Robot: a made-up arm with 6 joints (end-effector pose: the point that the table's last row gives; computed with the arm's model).
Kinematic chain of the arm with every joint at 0, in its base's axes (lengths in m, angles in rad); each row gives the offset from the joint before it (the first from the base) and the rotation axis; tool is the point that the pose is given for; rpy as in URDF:
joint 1: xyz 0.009 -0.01 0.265 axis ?
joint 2: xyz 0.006 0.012 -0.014 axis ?
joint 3: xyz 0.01 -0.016 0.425 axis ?
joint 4: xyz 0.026 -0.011 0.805 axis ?
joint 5: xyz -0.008 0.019 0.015 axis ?
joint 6: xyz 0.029 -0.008 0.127 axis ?
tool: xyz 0.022 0.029 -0.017 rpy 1.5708 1.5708 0
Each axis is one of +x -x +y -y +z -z.
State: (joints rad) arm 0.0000 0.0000 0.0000 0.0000 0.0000 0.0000
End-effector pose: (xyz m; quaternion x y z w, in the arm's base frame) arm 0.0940 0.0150 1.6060 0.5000 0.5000 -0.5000 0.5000
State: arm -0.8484 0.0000 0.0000 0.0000 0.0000 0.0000
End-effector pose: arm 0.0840 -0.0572 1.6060 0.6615 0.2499 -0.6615 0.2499
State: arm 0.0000 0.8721 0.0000 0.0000 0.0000 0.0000
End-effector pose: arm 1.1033 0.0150 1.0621 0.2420 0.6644 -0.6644 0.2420
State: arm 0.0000 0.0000 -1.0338 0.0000 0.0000 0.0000
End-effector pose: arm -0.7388 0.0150 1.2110 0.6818 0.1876 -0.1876 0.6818
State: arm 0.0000 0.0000 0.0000 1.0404 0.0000 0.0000
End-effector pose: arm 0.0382 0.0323 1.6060 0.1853 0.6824 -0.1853 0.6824
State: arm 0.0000 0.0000 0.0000 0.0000 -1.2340 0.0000
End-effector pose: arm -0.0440 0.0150 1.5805 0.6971 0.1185 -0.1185 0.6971
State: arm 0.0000 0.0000 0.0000 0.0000 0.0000 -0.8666
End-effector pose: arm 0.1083 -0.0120 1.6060 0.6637 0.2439 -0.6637 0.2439
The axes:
joint 1: +z
joint 2: +y
joint 3: +y
joint 4: +z
joint 5: +y
joint 6: +z

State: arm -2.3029 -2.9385 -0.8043 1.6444 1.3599 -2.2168
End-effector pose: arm -0.1423 -0.3192 -0.8509 -0.3215 -0.7431 0.5010 0.3055
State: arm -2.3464 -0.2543 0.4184 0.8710 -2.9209 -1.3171
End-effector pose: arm -0.0513 0.0545 1.3866 0.5243 -0.6285 0.3869 0.4247
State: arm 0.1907 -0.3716 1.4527 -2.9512 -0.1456 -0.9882
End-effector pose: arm 0.6858 0.0889 1.1028 -0.1640 0.9020 0.3812 0.1190
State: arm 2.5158 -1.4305 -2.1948 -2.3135 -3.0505 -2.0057
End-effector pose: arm 0.0860 -0.1228 -0.3372 -0.2064 0.5925 0.5823 0.5170
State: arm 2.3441 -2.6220 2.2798 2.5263 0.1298 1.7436
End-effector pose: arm 0.3968 -0.3559 0.7652 0.4574 0.7081 -0.3506 0.4081
